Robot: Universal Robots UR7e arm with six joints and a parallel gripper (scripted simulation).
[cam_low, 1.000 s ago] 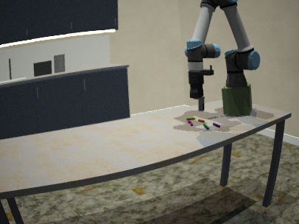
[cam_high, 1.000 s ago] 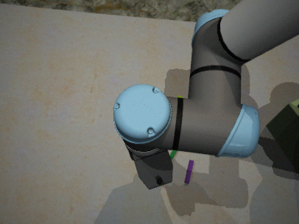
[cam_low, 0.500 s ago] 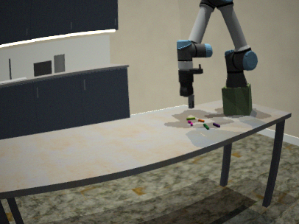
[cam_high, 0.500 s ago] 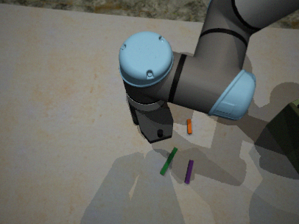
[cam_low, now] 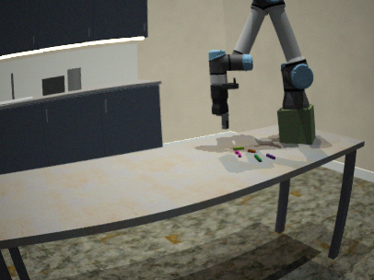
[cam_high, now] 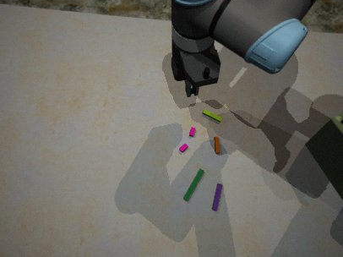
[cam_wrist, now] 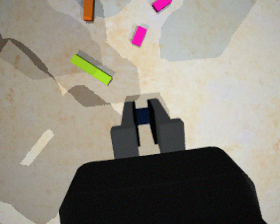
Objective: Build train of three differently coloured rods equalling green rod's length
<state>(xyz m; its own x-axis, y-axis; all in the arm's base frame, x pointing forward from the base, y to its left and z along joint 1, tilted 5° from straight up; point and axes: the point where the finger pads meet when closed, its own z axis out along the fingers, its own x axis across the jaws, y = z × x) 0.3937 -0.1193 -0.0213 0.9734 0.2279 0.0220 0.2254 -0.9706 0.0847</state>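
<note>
Right now my hand is 11 cm above the lime rod, 6 cm past it and 2 cm to the right of it. The rest, counted from my hand: blue rod: 1 cm below; orange rod: 11 cm below, 10 cm to the left, 7 cm behind; green rod: 19 cm to the left, 11 cm below, 1 cm behind.
</note>
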